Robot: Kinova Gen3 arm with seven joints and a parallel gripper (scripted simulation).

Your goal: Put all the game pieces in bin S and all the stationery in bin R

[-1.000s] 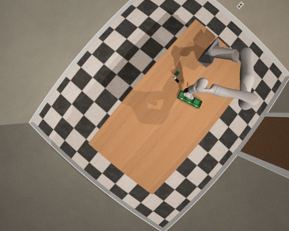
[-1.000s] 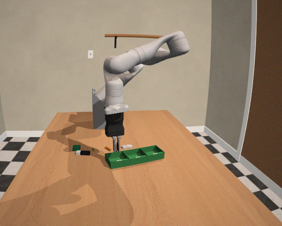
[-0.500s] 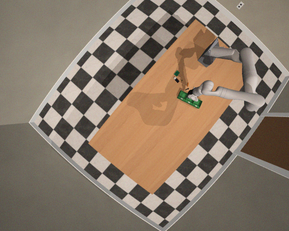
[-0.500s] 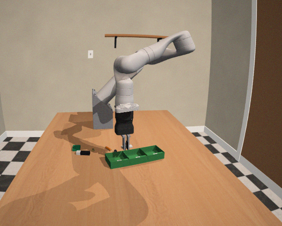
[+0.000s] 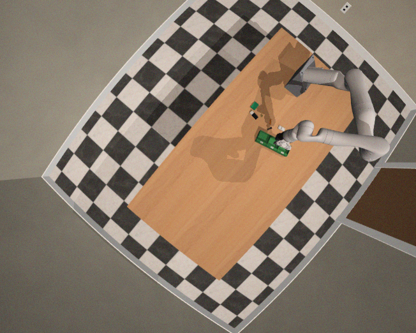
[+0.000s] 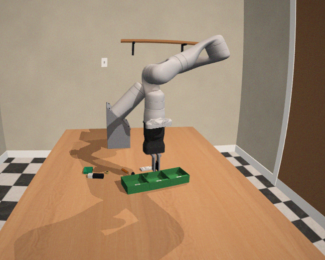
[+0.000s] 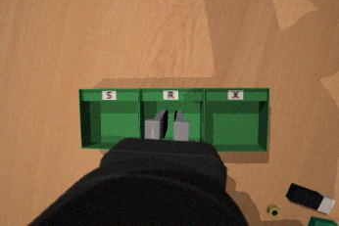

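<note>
Right now the green three-compartment tray is 6 cm below my hand and 1 cm behind it. Round my hand: dark piece (9 cm behind, 7 cm to the right, 7 cm below); orange stick (13 cm behind, 9 cm to the right, 7 cm below); white domino (14 cm behind, 7 cm below).
</note>
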